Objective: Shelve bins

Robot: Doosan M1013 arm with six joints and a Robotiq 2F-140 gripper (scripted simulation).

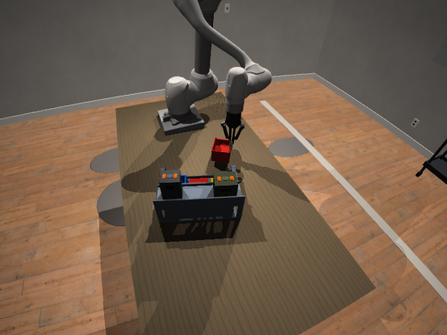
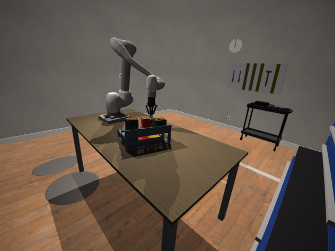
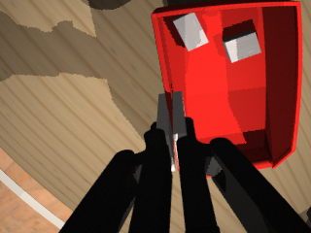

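My hand is 3 cm past the red bin, 3 cm to the left of it and 4 cm above it. The rest, counted from my hand: green toolbox (28 cm ahead, 22 cm to the right, 4 cm above); dark box (17 cm ahead, 42 cm to the right, 6 cm above); blue bin (9 cm ahead, 38 cm to the right, 6 cm below).
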